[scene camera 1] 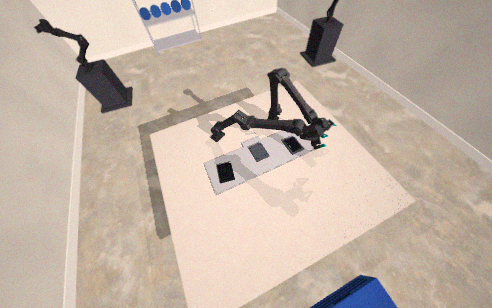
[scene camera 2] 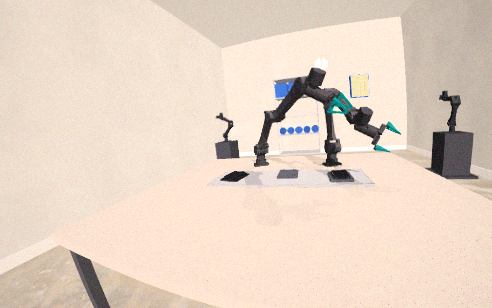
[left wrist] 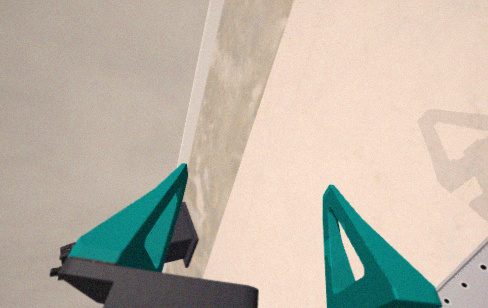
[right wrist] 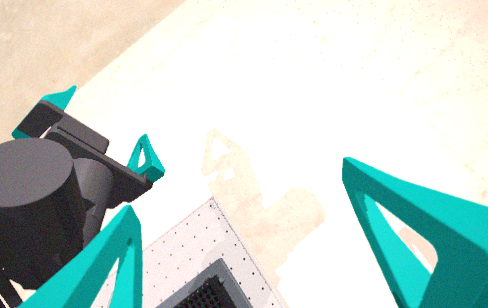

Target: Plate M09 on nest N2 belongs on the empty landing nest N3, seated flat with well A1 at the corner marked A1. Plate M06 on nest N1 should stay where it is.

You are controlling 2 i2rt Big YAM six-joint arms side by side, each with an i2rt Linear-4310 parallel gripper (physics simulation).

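Observation:
Three nests stand on a pale perforated board point(scene camera 1: 243, 169) point(scene camera 2: 314, 180) point(right wrist: 172, 240). A black plate point(scene camera 1: 225, 172) point(scene camera 2: 235, 176) covers the leftmost nest. The middle nest point(scene camera 1: 258, 151) point(scene camera 2: 288, 174) is grey and empty. Another black plate point(scene camera 1: 292, 145) point(scene camera 2: 341, 175) point(right wrist: 207, 296) sits in the rightmost dark nest. Nest labels, plate names and the A1 mark are too small to read. My right gripper point(scene camera 2: 339, 104) point(right wrist: 239, 190) is open and empty, above the board's right end. My left gripper point(scene camera 2: 388, 138) point(left wrist: 257, 179) point(right wrist: 110, 114) is open and empty, farther right, beyond the board.
The two arms overlap closely in scene camera 1, and the left gripper is beside the right one in the right wrist view. The table point(scene camera 1: 300, 235) point(scene camera 2: 250, 240) extends around the board. Pedestals with small arms point(scene camera 1: 105, 87) point(scene camera 1: 322, 42) and a shelf unit stand behind.

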